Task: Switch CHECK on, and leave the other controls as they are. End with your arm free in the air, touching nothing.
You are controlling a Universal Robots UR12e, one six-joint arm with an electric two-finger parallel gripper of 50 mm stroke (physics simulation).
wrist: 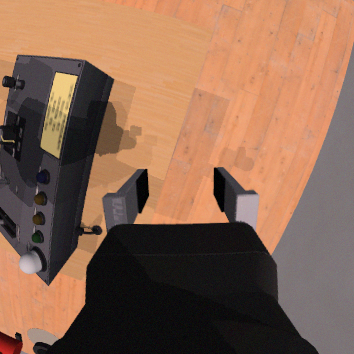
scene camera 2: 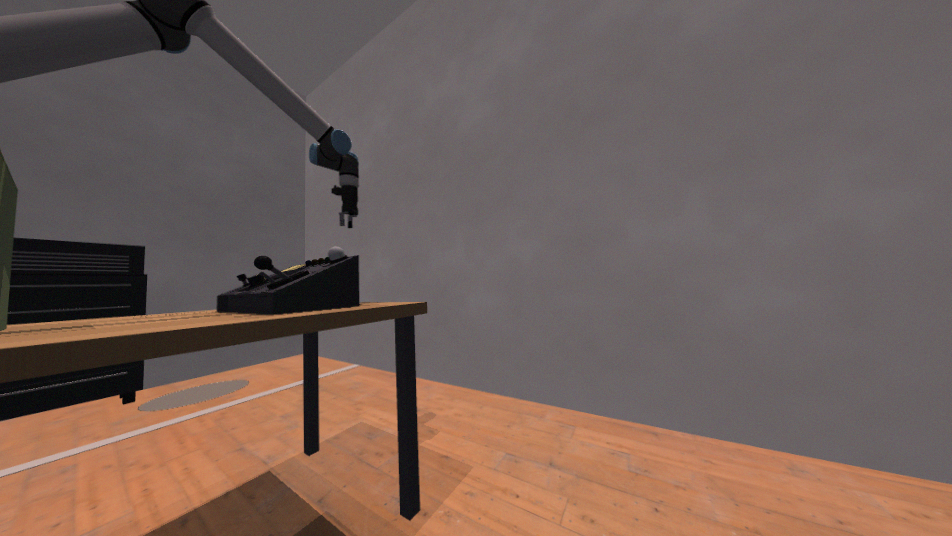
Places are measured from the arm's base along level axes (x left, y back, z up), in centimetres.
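Where they show: gripper, fingertip midpoint: [wrist: 180,181] [scene camera 2: 346,226].
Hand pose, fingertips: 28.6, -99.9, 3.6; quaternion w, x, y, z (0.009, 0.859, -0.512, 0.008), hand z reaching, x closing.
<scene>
After its pixels a point has its place, as x, y, z.
The dark sloped control console [scene camera 2: 326,287] @(-15.7, -75.6, -27.5) [wrist: 75,150] @(18.5, -81.6, -22.0) stands on the table. In the wrist view it lies at the left, with a yellow label plate [wrist: 60,114] @(24.9, -78.1, -17.4), blue, amber and green buttons in a row, a white dome [wrist: 31,262] @(-6.9, -82.2, -14.4) [scene camera 2: 336,253] @(-11.1, -80.3, -15.9) at its end, and a small toggle lever [wrist: 95,230] @(-4.3, -90.4, -33.1) on its back side. Which control is CHECK cannot be read. My gripper [scene camera 2: 345,221] @(28.6, -99.9, 3.6) [wrist: 180,181] @(28.6, -99.9, 3.6) is open and empty, pointing down in the air above the console's back edge, touching nothing.
The wooden table [scene camera 2: 199,331] @(-33.6, -48.0, -35.2) carries the console near its end. A black-knobbed lever [scene camera 2: 263,263] @(-12.8, -60.5, -20.2) rises from the console's lower part. A dark cabinet [scene camera 2: 73,259] stands behind, and a green panel [scene camera 2: 5,246] @(8.4, -19.2, -16.1) at the far left. A red object [wrist: 9,344] shows at the wrist view's lower left corner.
</scene>
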